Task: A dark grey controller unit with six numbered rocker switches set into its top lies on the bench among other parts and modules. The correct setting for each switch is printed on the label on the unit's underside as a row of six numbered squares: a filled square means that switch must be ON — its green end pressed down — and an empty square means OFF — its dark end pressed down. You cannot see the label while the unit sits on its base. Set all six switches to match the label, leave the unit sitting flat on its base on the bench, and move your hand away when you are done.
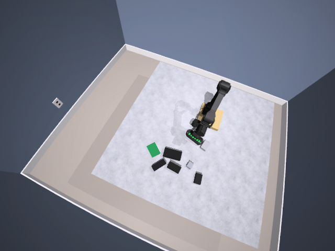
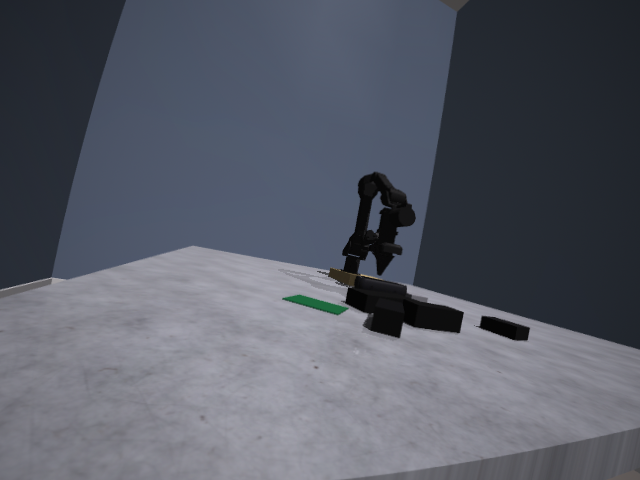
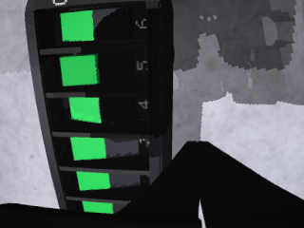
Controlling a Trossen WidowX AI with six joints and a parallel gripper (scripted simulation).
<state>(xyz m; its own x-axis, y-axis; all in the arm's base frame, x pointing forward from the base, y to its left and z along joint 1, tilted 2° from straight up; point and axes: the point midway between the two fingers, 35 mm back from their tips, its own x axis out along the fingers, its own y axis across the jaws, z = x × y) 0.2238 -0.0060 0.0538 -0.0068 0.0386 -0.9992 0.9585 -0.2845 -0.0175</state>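
My gripper tip is 70 mm short of the light grey block, 90 mm to the right of it and 50 mm above it. Also, from my gripper tip: small grey cube (270 mm ahead, 30 mm to the left, 50 mm below); then flat green plate (270 mm ahead, 290 mm to the right, 60 mm below).
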